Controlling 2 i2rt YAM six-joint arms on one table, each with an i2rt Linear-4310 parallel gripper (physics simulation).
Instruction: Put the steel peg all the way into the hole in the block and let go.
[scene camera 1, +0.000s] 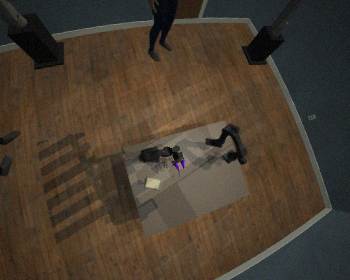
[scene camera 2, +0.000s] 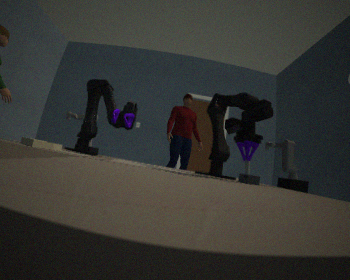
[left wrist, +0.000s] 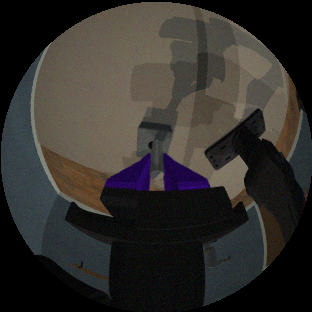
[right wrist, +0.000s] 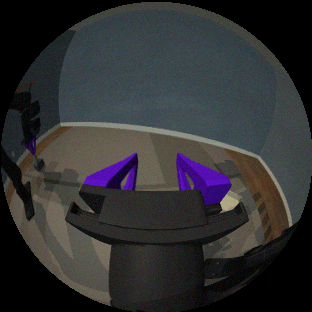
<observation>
The left gripper holds a steel peg, clear of everything else. Also in view: a grey block.
</observation>
